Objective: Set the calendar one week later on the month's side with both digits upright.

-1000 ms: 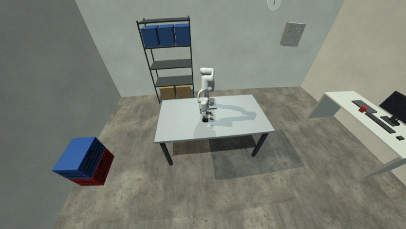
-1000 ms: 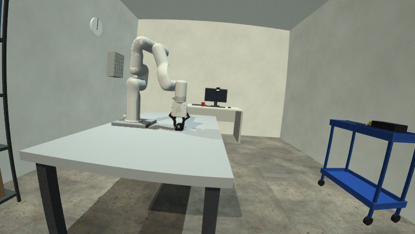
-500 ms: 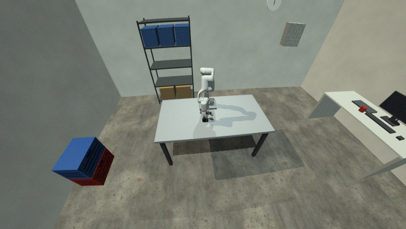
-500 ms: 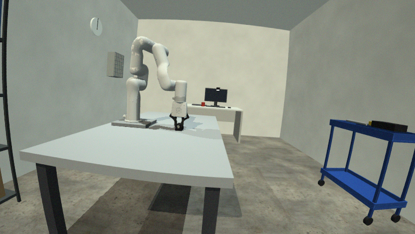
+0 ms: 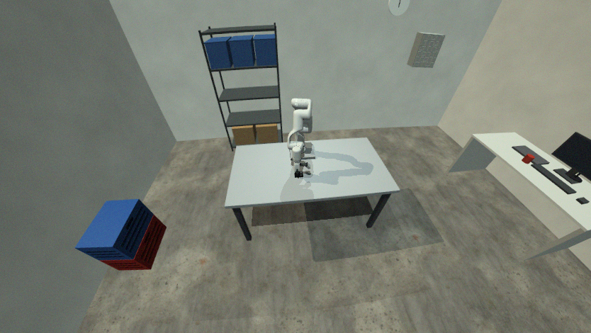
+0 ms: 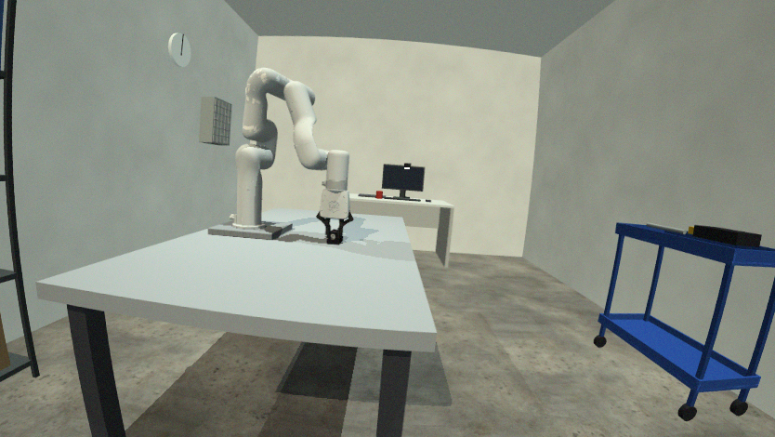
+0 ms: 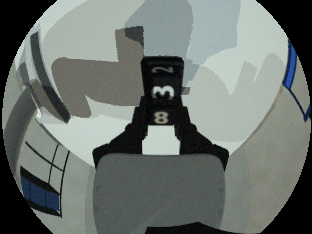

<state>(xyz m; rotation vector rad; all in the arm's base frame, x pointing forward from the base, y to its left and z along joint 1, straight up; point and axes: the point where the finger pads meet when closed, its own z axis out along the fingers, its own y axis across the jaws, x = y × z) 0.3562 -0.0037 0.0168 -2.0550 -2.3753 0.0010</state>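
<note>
My gripper is now 1 cm above the cube.
</note>
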